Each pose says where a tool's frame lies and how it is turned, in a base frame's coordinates. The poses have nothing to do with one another.
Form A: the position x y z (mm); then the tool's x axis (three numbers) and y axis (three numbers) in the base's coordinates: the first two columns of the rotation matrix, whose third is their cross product.
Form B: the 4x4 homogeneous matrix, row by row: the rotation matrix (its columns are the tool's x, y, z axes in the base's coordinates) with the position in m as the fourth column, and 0 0 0 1 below. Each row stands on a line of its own. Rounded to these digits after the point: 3 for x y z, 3 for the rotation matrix.
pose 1, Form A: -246 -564 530 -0.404 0.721 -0.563 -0.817 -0.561 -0.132
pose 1, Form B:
-0.404 -0.817 -0.411 -0.246
0.721 -0.561 0.407 -0.564
-0.563 -0.132 0.816 0.530
0 0 0 1

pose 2, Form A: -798 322 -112 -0.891 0.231 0.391 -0.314 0.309 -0.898
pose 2, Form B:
-0.891 -0.314 -0.328 -0.798
0.231 0.309 -0.923 0.322
0.391 -0.898 -0.203 -0.112
0 0 0 1

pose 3, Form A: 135 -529 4 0.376 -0.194 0.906 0.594 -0.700 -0.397
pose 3, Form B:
0.376 0.594 0.711 0.135
-0.194 -0.700 0.687 -0.529
0.906 -0.397 -0.148 0.004
0 0 0 1

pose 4, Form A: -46 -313 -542 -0.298 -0.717 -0.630 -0.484 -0.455 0.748
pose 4, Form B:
-0.298 -0.484 -0.823 -0.046
-0.717 -0.455 0.528 -0.313
-0.630 0.748 -0.211 -0.542
0 0 0 1

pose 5, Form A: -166 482 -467 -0.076 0.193 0.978 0.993 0.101 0.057
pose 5, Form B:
-0.076 0.993 -0.088 -0.166
0.193 0.101 0.975 0.482
0.978 0.057 -0.199 -0.467
0 0 0 1

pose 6, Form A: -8 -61 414 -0.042 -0.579 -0.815 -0.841 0.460 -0.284
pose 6, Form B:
-0.042 -0.841 0.539 -0.008
-0.579 0.460 0.673 -0.061
-0.815 -0.284 -0.506 0.414
0 0 0 1

